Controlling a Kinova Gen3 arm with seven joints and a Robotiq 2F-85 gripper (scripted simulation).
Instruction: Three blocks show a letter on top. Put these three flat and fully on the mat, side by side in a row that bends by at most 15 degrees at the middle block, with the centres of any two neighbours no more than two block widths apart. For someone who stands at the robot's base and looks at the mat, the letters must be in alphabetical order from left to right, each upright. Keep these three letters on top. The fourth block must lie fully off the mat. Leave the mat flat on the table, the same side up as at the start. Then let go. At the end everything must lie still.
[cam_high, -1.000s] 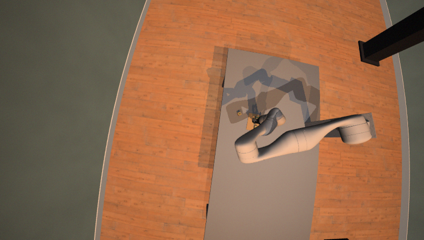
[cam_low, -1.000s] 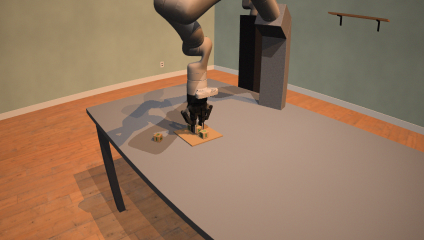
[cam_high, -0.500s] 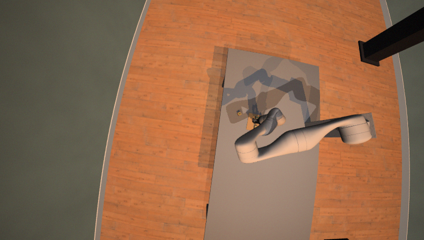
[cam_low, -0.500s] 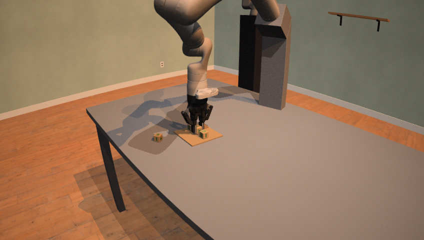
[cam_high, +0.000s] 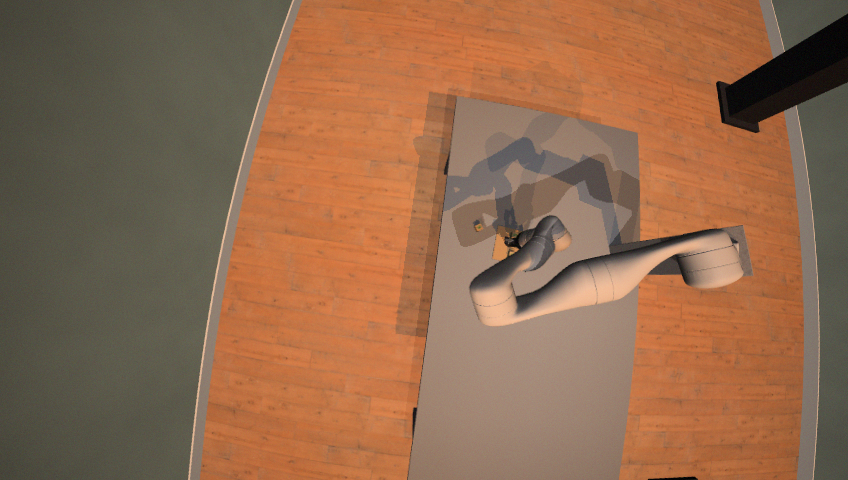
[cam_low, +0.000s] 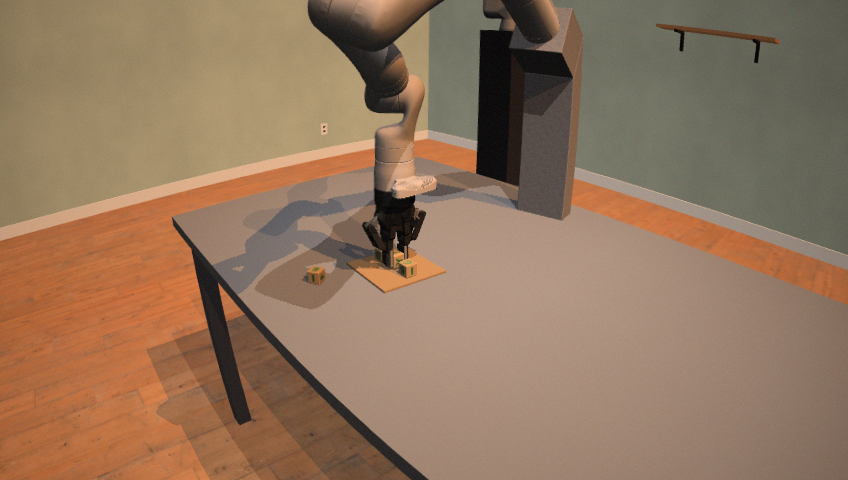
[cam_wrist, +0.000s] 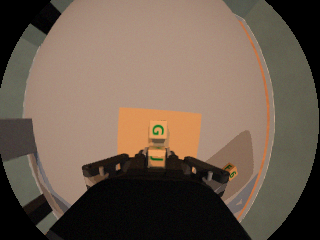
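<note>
The mat lies 30 mm below my hand.
</note>
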